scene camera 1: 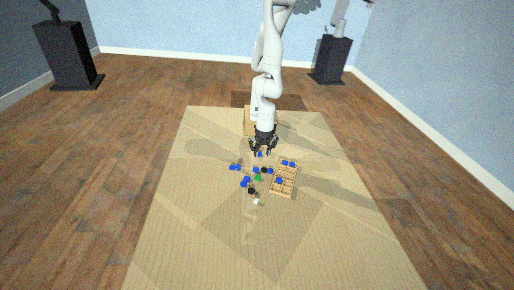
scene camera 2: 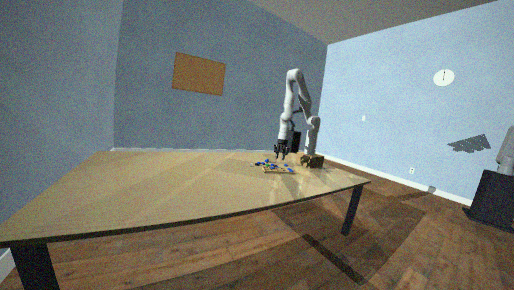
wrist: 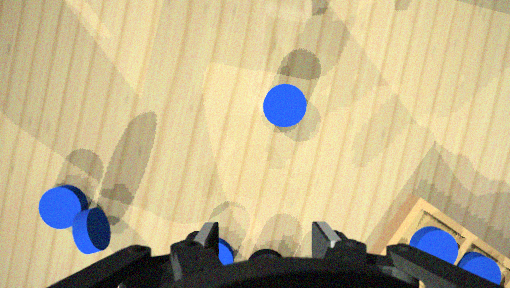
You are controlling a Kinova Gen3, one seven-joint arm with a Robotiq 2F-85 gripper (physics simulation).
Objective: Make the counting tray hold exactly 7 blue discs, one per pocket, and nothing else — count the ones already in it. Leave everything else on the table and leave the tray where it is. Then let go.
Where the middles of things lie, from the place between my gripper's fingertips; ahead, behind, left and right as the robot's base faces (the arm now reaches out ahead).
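Labels:
Wooden counting tray (wrist: 415, 213): my hand 5 cm above it, 8 cm to the right of it, 10 cm short of it.

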